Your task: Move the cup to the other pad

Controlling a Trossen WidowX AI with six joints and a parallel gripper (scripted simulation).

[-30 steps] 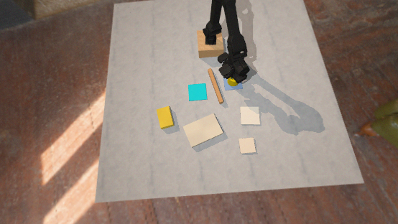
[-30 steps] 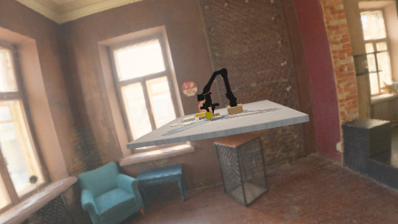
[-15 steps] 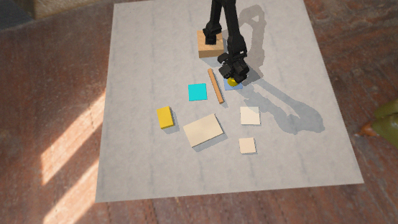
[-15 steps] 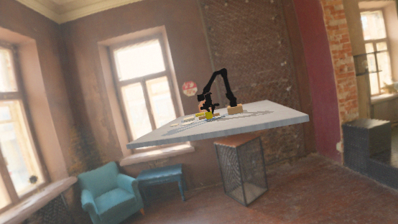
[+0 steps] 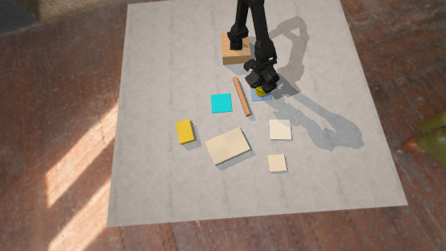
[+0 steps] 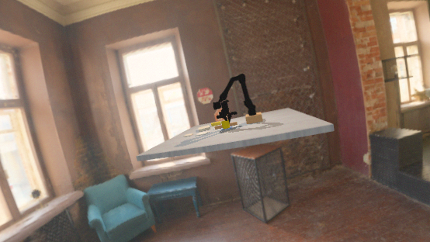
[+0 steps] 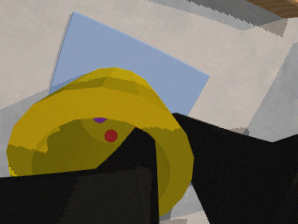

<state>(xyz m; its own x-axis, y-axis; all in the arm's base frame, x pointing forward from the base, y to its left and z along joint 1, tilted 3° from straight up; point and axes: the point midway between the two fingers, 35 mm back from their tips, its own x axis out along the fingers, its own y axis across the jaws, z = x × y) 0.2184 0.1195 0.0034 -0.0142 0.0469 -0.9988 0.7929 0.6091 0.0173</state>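
Now: the light blue pad 40 mm below my gripper tip, 20 mm to the left of it and 20 mm ahead of it. Also, from my gripper tip: cyan pad (180 mm to the right, 90 mm ahead, 40 mm below); wooden stick (80 mm to the right, 60 mm ahead, 30 mm below); yellow cup (20 mm to the left, 20 mm ahead).
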